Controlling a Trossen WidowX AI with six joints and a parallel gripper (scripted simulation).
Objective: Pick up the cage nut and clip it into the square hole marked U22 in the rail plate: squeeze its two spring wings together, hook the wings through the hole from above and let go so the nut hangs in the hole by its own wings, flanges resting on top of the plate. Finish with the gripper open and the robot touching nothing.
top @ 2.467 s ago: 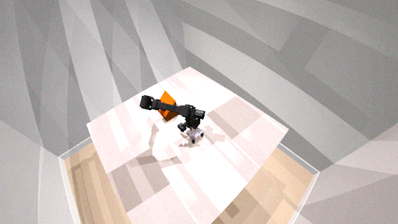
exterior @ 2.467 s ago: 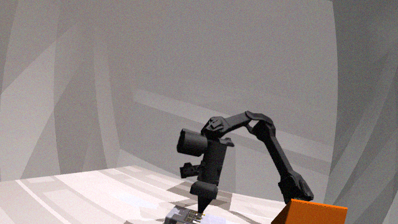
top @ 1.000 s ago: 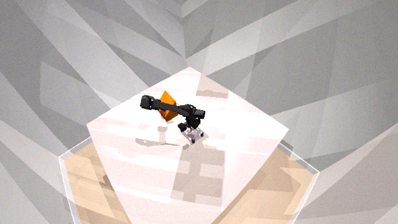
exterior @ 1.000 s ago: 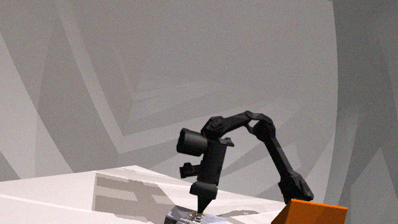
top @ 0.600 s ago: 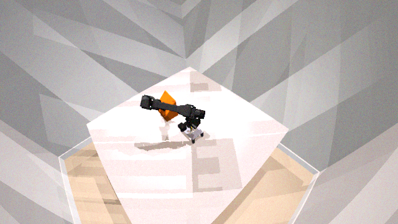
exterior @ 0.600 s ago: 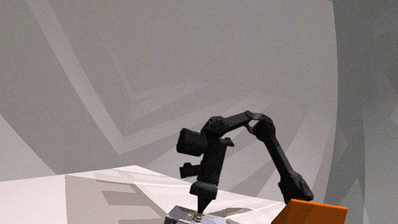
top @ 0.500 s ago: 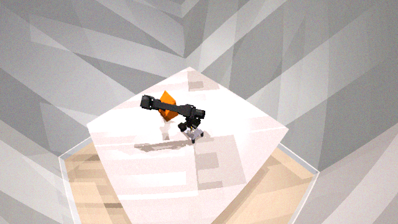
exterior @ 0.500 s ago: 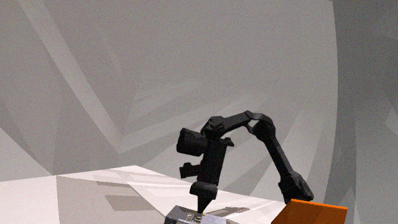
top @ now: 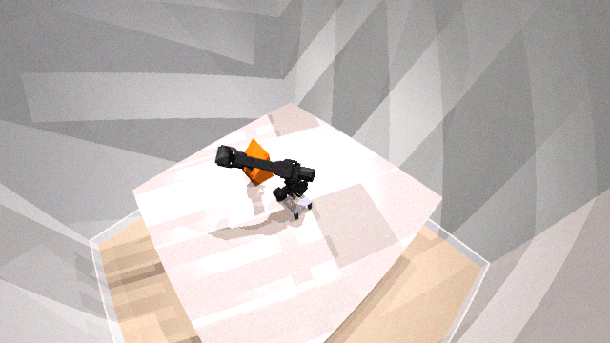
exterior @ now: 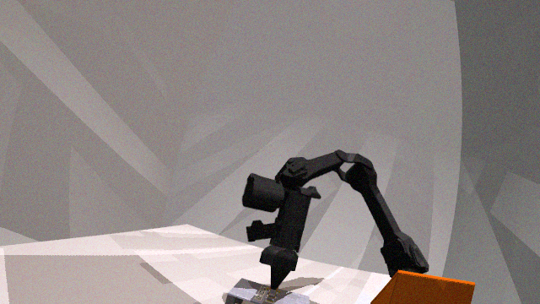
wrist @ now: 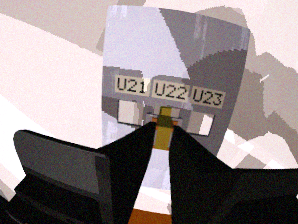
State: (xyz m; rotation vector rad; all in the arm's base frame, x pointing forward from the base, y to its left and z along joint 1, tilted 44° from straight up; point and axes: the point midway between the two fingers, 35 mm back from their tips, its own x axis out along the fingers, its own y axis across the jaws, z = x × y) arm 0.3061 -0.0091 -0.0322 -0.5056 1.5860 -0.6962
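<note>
Now: the brass cage nut 10 mm below my gripper tip.
</note>
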